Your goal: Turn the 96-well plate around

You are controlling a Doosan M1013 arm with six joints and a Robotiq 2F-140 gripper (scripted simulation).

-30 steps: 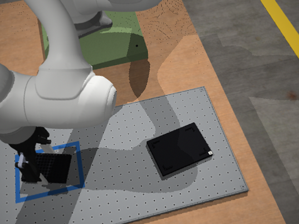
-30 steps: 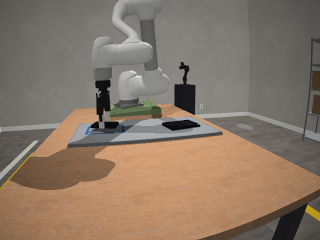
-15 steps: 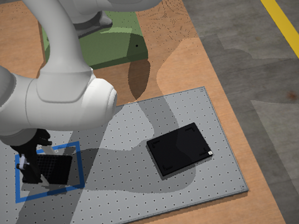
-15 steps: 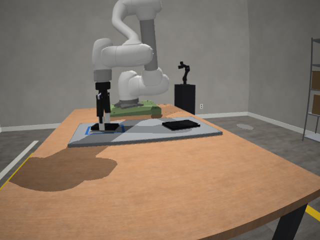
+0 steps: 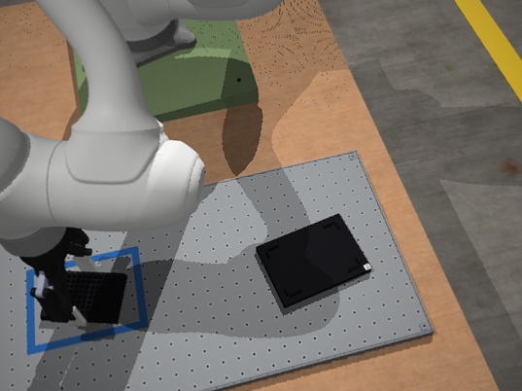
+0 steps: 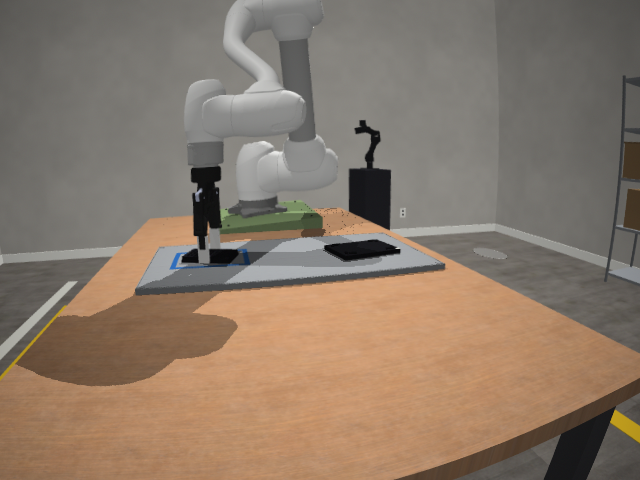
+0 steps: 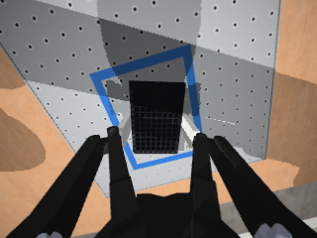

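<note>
My gripper is now 2 cm above the black 96-well plate. The rest, counted from my hand: black plate nest N1: 11 cm ahead, 37 cm to the left, 2 cm below; then white A1 mark: 17 cm ahead, 45 cm to the left, 2 cm below.
</note>
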